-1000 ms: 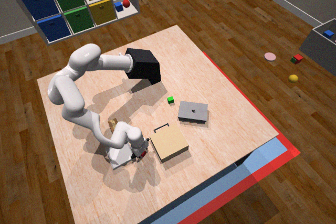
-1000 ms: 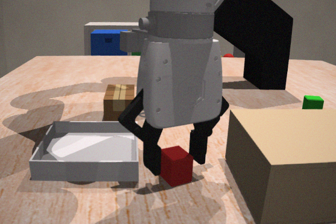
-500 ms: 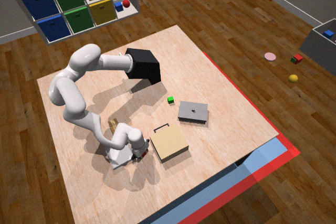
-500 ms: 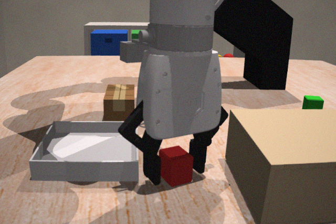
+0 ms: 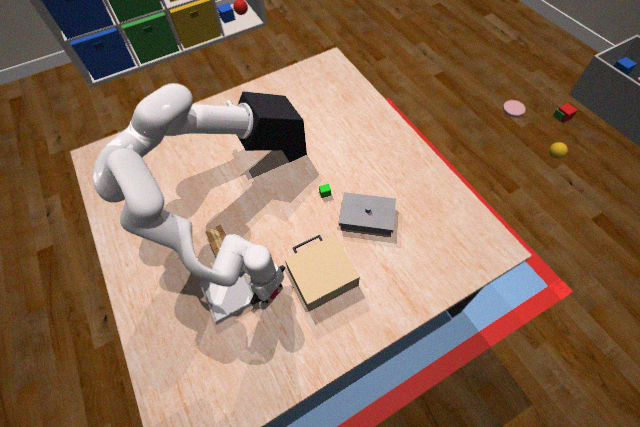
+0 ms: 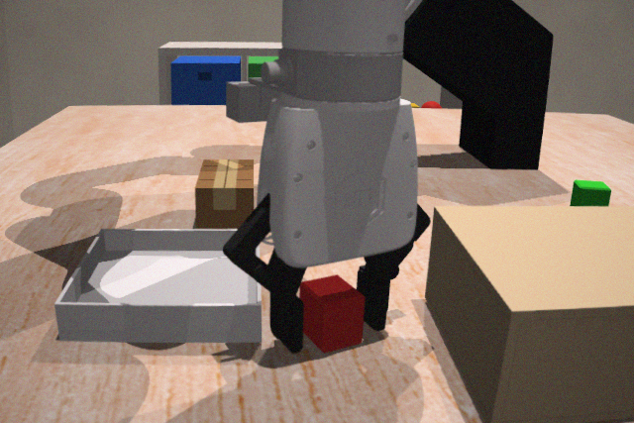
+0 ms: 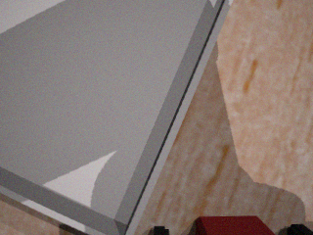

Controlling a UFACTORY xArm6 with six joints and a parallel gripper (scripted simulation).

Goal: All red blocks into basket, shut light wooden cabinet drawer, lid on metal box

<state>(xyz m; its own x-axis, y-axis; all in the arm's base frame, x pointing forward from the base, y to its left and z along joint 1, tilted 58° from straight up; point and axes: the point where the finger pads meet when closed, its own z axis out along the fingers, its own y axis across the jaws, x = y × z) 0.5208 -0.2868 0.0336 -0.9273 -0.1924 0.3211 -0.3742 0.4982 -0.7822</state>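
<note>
Right now my hand is 7 cm past the grey basket, 12 cm to the left of it and 1 cm above it. The rest, counted from my hand: drawer (2 cm ahead, 17 cm to the left, 2 cm above); then light wooden cabinet (3 cm ahead, 17 cm to the left, 2 cm above); then cardboard box (24 cm behind, 8 cm to the right, 2 cm above).
</note>
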